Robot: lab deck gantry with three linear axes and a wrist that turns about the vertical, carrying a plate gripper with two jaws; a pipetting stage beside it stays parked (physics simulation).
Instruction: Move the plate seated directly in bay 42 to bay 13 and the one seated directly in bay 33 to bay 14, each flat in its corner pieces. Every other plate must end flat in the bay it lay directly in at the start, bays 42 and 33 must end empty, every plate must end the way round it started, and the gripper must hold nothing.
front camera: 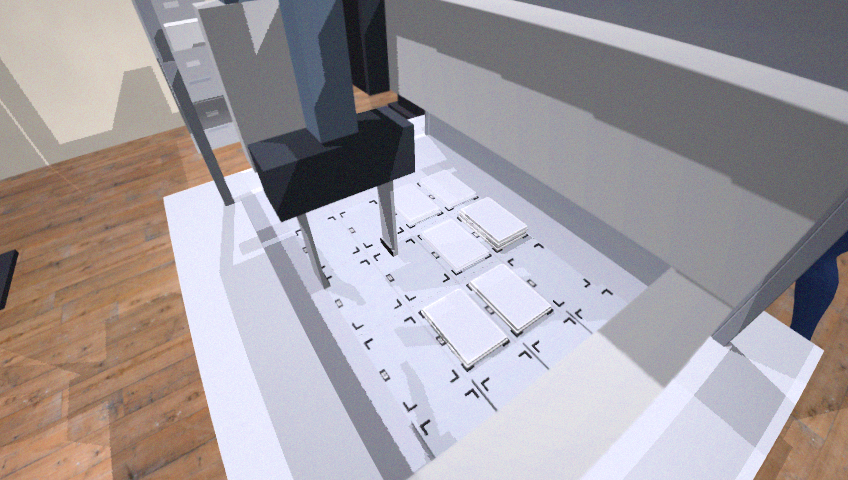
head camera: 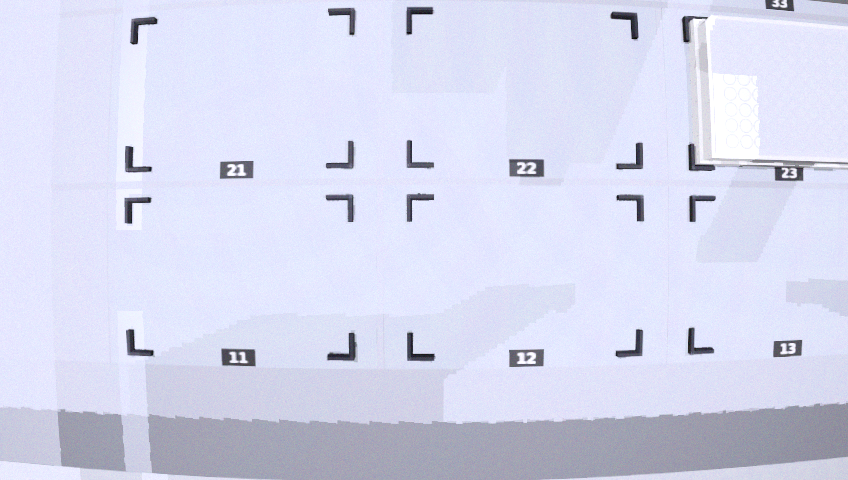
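Pixels of known places: gripper, between the fingertips: (front camera: pixel 356 263); robot's base, origin of its link: (front camera: pixel 296 232) (head camera: pixel 135 349).
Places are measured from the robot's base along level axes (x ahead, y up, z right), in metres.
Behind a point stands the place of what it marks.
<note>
My gripper (front camera: pixel 358 270) @[x 0.300, y 0.157, z -0.020 m] is open, its jaws wide apart with no plate between them; it hangs near bay 12 (head camera: pixel 523 261) @[x 0.226, y 0.000, z -0.052 m], and its height is hard to judge. A stack of white plates (front camera: pixel 493 218) @[x 0.231, y 0.027, z -0.362 m] sits in bay 42. A white plate (front camera: pixel 510 297) @[x 0.400, y 0.014, z -0.251 m] sits in bay 33; it looks layered, and its lower part is hard to tell. Bay 13 (front camera: pixel 410 362) @[x 0.396, y 0.000, z -0.041 m] (head camera: pixel 743 321) @[x 0.361, y 0.000, z -0.015 m] shows no plate in the front view and is cut by the right edge in the head view. Bay 14 (front camera: pixel 453 419) @[x 0.508, y 0.014, z -0.040 m] shows partly in the front view, with no plate.
Another layered white plate (front camera: pixel 464 327) @[x 0.401, y 0.014, z -0.145 m] (head camera: pixel 797 101) @[x 0.386, y 0.014, z -0.143 m] sits in bay 23. White plates also sit in bay 32 (front camera: pixel 455 243) @[x 0.235, y 0.014, z -0.255 m], bay 31 (front camera: pixel 416 204) @[x 0.083, y 0.014, z -0.261 m] and bay 41 (front camera: pixel 447 187) @[x 0.070, y 0.014, z -0.361 m]. Bays 11 (head camera: pixel 238 267) @[x 0.065, y 0.000, z -0.049 m], 21 (head camera: pixel 238 95) @[x 0.064, y 0.000, z -0.147 m] and 22 (head camera: pixel 523 95) @[x 0.227, y 0.000, z -0.145 m] show bare corner pieces. A front rail crosses the near right side.
</note>
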